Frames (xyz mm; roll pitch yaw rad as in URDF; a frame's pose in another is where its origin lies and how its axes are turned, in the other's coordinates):
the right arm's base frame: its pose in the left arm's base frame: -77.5 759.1 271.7 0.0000 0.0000 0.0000
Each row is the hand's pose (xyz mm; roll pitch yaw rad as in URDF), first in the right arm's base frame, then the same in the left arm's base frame.
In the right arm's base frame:
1: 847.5 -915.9 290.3 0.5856 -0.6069 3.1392
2: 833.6 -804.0 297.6 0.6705 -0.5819 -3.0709
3: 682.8 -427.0 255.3 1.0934 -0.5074 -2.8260
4: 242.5 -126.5 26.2 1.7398 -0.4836 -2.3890
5: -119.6 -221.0 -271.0 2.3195 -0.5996 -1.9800
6: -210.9 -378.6 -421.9 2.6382 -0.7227 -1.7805
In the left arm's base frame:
1: 770.0 -156.8 562.0 0.5856 -0.6069 3.1392
2: 756.1 -44.9 569.3 0.6705 -0.5819 -3.0709
3: 605.3 332.1 527.0 1.0934 -0.5074 -2.8260
4: 165.0 632.6 297.9 1.7398 -0.4836 -2.3890
5: -197.1 538.1 0.7 2.3195 -0.5996 -1.9800
6: -288.4 380.5 -150.2 2.6382 -0.7227 -1.7805

